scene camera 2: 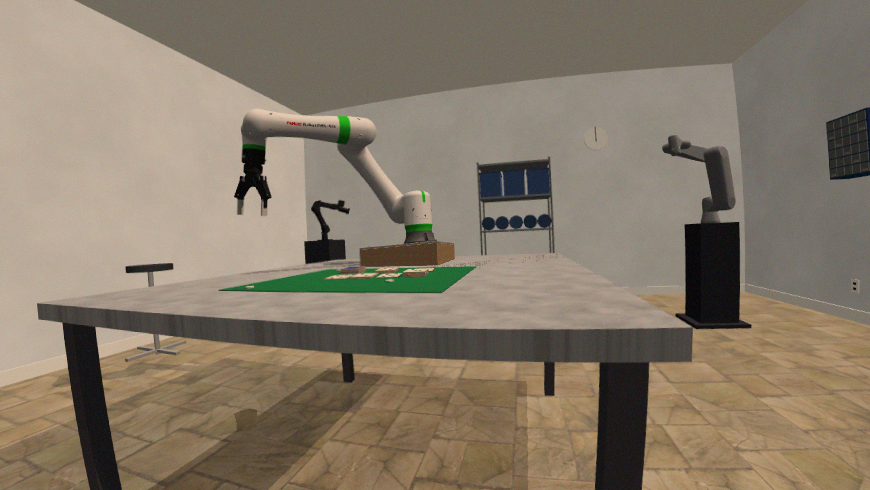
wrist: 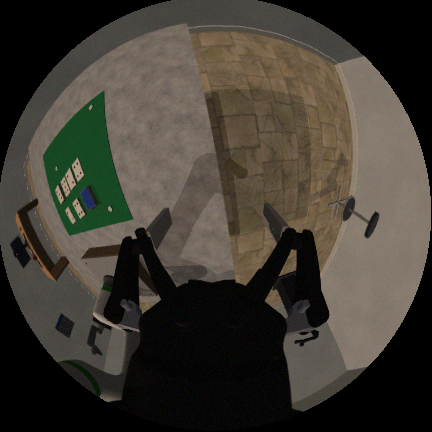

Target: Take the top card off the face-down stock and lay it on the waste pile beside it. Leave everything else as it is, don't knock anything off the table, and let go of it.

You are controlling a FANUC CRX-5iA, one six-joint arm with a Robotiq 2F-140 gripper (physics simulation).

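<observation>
The face-down stock (scene camera 2: 351,268) (wrist: 89,198) is a small blue-backed stack on the green mat (scene camera 2: 426,284) (wrist: 100,150). Face-up white cards lie near it. The nearest face-up card (wrist: 79,208) lies right beside the stock in the wrist view, with another card (wrist: 70,215) past it; whether either is the waste pile I cannot tell. My gripper (scene camera 2: 252,208) (wrist: 215,213) is open and empty, its fingers pointing down. It hangs high up, left of the stock in the scene view. In the wrist view the stock is far off to the left of the fingers.
A row of face-up cards (wrist: 70,177) lies on the mat. Small pale discs (scene camera 2: 250,286) (wrist: 91,107) (wrist: 110,209) also lie there. The grey table (scene camera 2: 517,310) (wrist: 150,100) ends at an edge beneath the gripper. A wooden block (scene camera 2: 398,254) carries the arm's base.
</observation>
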